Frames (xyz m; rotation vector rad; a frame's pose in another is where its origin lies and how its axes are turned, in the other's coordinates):
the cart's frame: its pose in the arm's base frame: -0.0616 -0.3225 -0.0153 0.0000 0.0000 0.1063
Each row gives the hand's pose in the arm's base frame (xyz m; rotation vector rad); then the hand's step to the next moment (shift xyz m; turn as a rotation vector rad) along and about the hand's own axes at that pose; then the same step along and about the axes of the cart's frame.
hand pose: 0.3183 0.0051 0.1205 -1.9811 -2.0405 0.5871
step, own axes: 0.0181 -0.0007 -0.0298 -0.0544 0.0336 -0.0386
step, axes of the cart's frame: 0.0136 0.0202 0.0249 0.0445 -0.0544 0.0254
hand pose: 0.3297 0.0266 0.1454 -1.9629 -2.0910 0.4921
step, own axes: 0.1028 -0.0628 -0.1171 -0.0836 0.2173 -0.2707
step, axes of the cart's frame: -0.0080 0.1109 0.1260 0.3042 -0.0831 0.1674
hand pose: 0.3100 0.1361 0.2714 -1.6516 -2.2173 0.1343
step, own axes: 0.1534 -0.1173 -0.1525 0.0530 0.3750 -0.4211
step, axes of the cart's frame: -0.0808 0.0955 0.2119 0.4817 0.0545 0.2929
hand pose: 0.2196 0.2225 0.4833 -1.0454 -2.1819 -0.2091
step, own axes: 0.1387 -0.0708 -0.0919 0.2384 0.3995 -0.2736
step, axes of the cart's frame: -0.0633 0.0080 0.1692 0.3640 0.2614 0.3008
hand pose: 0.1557 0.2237 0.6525 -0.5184 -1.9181 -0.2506
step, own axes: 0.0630 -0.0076 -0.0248 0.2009 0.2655 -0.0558
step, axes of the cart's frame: -0.0037 -0.0014 0.0680 0.1315 0.2470 0.1888
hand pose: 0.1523 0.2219 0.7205 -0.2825 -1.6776 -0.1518
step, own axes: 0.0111 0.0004 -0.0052 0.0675 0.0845 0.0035
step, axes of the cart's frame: 0.0039 -0.0003 0.0116 0.0219 0.0867 0.0609
